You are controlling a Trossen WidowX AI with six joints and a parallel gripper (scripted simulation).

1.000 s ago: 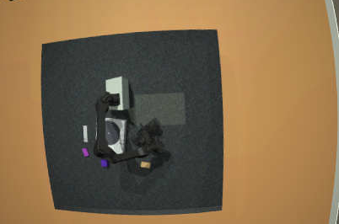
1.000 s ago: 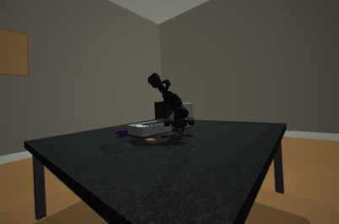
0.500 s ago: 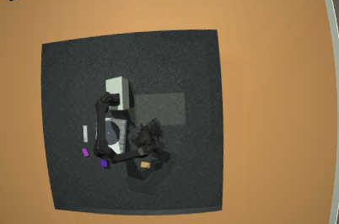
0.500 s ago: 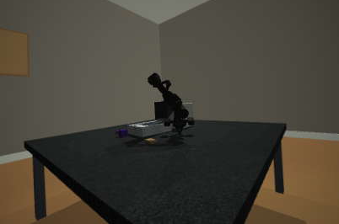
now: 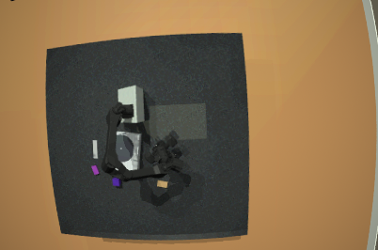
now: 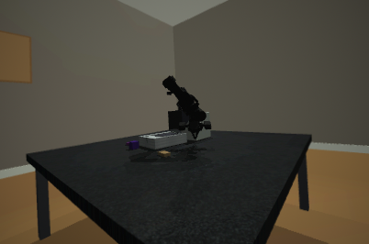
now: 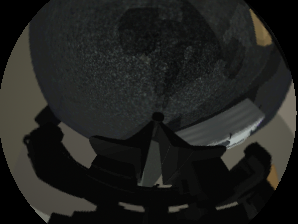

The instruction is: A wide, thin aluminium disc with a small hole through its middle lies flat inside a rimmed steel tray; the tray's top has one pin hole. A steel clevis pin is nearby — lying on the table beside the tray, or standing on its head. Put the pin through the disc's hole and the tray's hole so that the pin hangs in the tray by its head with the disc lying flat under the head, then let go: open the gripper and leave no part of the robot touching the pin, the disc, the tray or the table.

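My gripper tip is now 10 mm short of the grey aluminium disc, 220 mm to the left of it and 10 mm below it. Also, from my gripper tip: steel clevis pin (right at my gripper tip); then rimmed steel tray (50 mm ahead, 220 mm to the right); then purple cube (220 mm ahead, 290 mm to the right, 20 mm below).
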